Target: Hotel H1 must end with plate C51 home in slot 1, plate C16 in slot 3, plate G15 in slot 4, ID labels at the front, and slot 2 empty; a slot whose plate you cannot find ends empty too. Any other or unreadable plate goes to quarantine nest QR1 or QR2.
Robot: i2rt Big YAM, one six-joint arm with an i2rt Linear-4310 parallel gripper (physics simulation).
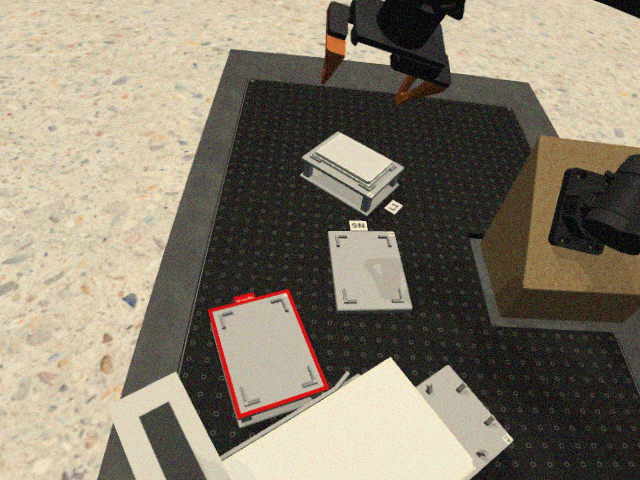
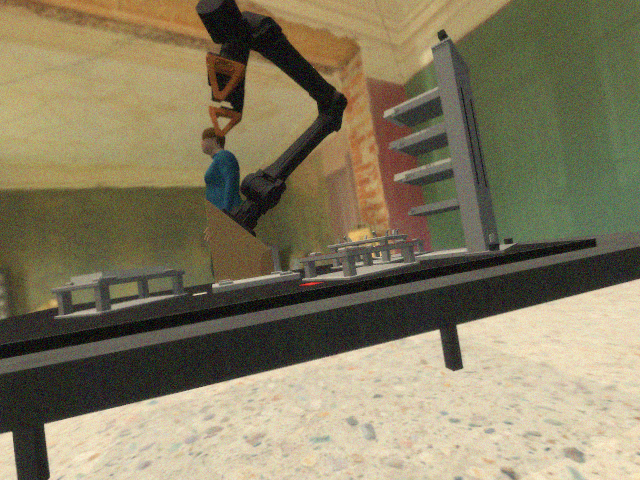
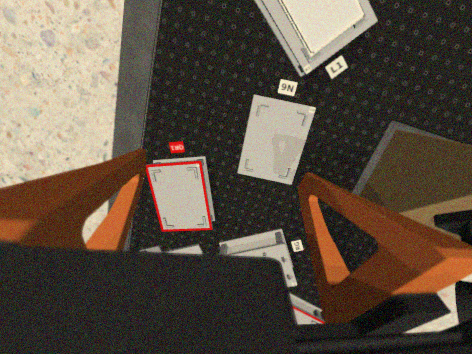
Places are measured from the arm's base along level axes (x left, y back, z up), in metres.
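Where they show: gripper, fingertip midpoint: (image 1: 360,91) (image 2: 219,119) (image 3: 230,170); arm's base, origin of the base link: (image 1: 581,211) (image 2: 236,226).
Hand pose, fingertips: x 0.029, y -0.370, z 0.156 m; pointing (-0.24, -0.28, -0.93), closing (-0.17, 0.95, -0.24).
Each offset is from my fingertips to the top centre of the thing. "pt": to the spot under its first point.
My gripper (image 1: 360,93) (image 2: 221,117) (image 3: 230,170) is open and empty, high above the table. A pale plate @(dz -0.255, dx -0.202, dy +0.021 m) (image 1: 356,156) (image 3: 325,17) lies on the raised nest at the table's far end; no ID can be read on it. The grey N6 nest @(dz -0.301, dx +0.020, dy +0.065 m) (image 1: 368,273) (image 3: 275,145) shows a shadow and no plate. The red-rimmed nest QR1 @(dz -0.273, dx +0.206, dy -0.073 m) (image 1: 266,351) (image 3: 180,197) is raised and bears no plate. Hotel H1 (image 2: 460,144) stands at the right with four shelves; whether plates lie in its slots cannot be told. A cream top surface @(pt dz +0.011, dx +0.392, dy +0.015 m) (image 1: 356,423) hides the lower levels.
The brown arm pedestal (image 1: 573,217) (image 2: 235,248) stands at the table's side. A grey nest @(dz -0.243, dx +0.301, dy +0.150 m) (image 1: 462,408) (image 3: 260,242) juts out beside the cream surface. Part of another red-edged nest @(dz -0.273, dx +0.444, dy +0.305 m) (image 3: 306,314) shows under the gripper's right finger. A person in blue (image 2: 222,178) stands behind the pedestal.
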